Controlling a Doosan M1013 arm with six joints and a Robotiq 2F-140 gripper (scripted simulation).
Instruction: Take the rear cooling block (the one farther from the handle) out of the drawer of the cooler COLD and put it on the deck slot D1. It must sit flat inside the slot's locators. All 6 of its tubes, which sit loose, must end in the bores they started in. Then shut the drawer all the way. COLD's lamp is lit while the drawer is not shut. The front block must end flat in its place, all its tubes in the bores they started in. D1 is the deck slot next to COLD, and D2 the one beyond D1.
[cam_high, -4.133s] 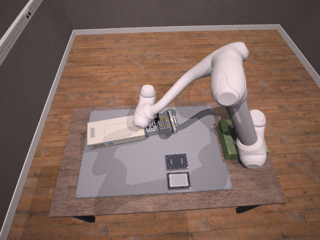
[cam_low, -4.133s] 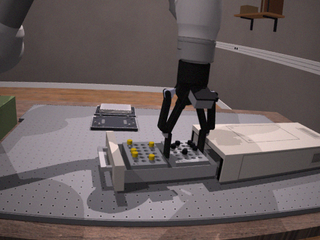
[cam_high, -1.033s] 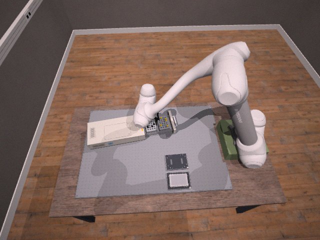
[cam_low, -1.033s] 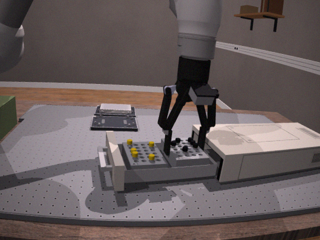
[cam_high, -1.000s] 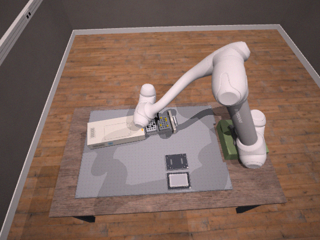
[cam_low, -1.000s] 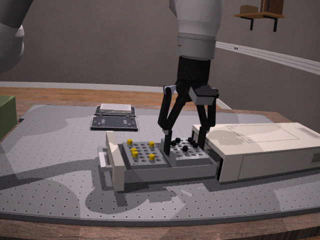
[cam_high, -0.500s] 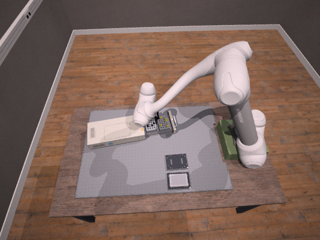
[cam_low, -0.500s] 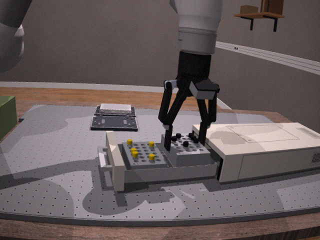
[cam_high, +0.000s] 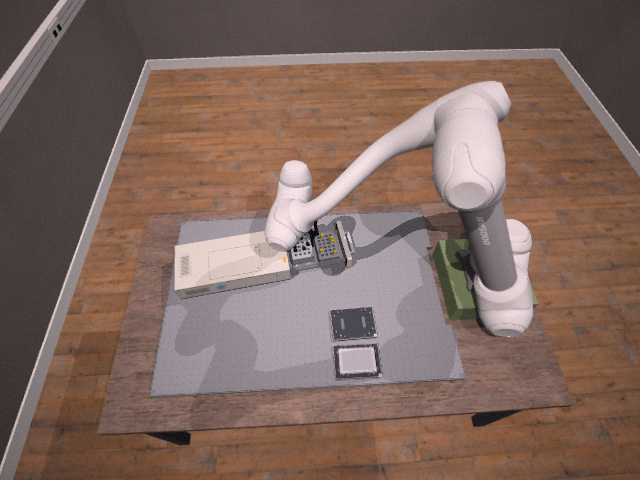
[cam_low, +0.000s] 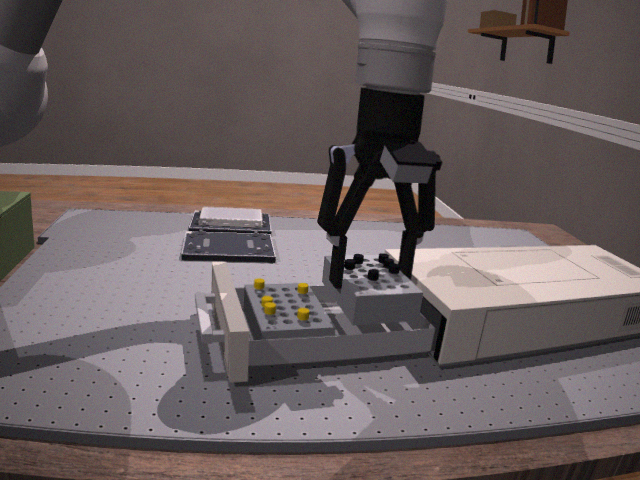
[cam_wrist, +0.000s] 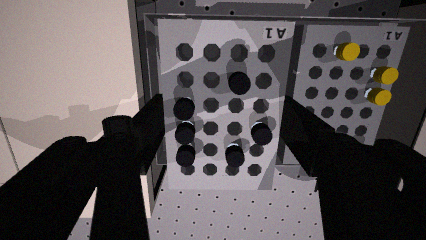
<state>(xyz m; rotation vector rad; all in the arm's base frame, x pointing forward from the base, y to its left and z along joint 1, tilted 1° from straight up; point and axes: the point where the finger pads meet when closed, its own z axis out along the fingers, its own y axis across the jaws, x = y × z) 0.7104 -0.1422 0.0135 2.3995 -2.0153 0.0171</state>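
My gripper is now 190 mm past the deck slot D1, 310 mm to the right of it and 100 mm above it. Also, from my hand: cooling block 30 mm below; then drawer 70 mm behind, 10 mm to the right, 60 mm below; then cooler COLD 100 mm ahead, 20 mm to the left, 60 mm below.
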